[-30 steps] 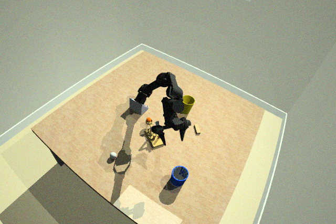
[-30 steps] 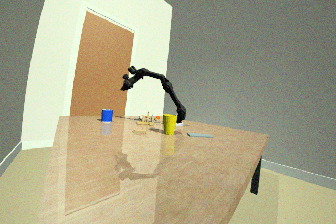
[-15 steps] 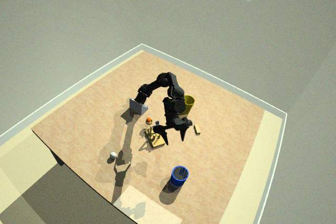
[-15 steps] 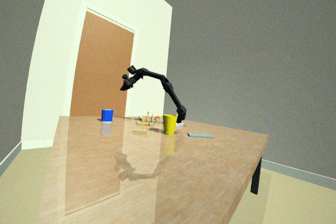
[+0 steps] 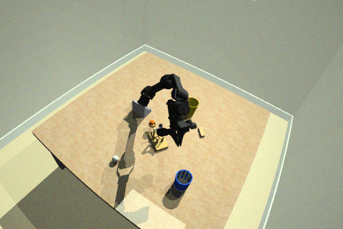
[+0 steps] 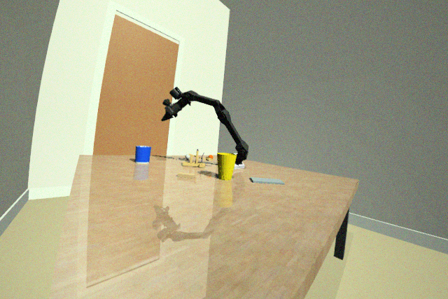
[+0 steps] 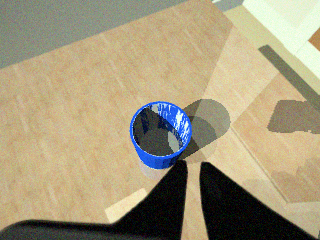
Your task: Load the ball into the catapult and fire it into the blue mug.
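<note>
My gripper tip is now 29 cm past the orange ball, 17 cm to the right of it and 21 cm above it. Also, from my gripper tip: wooden catapult 23 cm behind, 16 cm to the left, 22 cm below; then white ball 30 cm behind, 16 cm to the right, 25 cm below; then blue mug 9 cm ahead, 3 cm to the right, 25 cm below.
</note>
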